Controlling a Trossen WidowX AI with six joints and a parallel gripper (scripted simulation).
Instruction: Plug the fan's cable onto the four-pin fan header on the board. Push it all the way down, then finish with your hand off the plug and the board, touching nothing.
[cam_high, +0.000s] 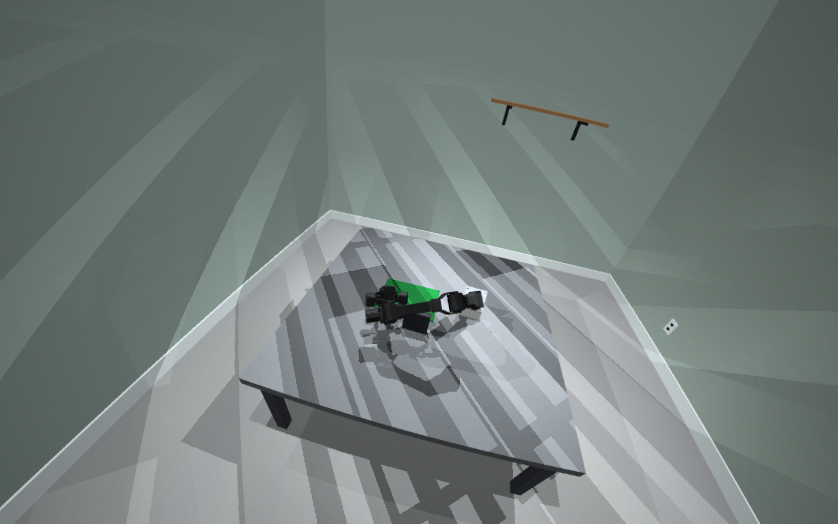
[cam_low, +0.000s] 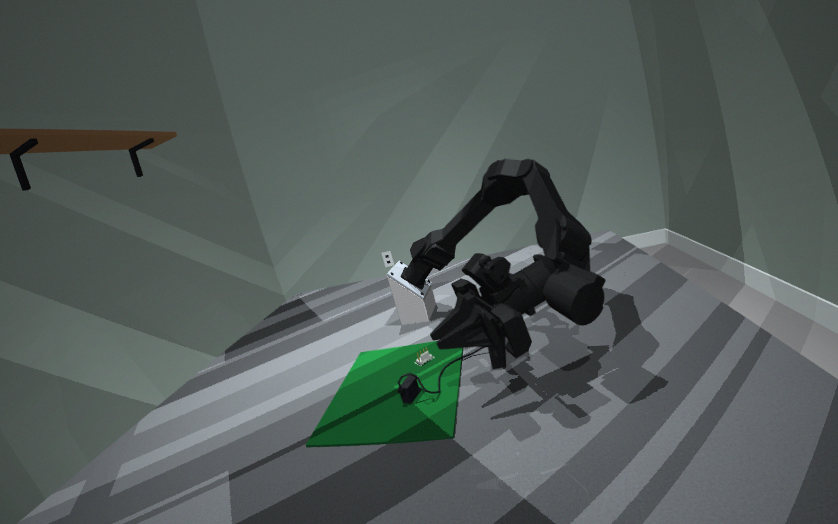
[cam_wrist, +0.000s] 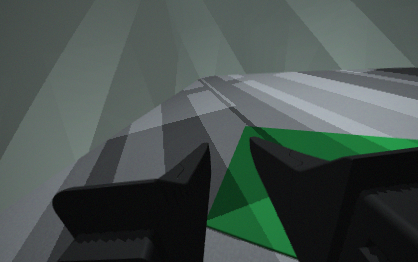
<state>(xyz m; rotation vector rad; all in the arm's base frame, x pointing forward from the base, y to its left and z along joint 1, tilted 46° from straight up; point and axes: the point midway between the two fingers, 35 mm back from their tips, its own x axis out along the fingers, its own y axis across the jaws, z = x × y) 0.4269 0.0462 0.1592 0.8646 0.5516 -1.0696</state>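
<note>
Now: the black plug 70 mm behind my gripper tip, 80 mm to the right of it and 120 mm below it. Round my gripper tip: black fan 180 mm behind, 70 mm to the left, 80 mm below; green board 110 mm behind, 120 mm to the right, 150 mm below.
</note>
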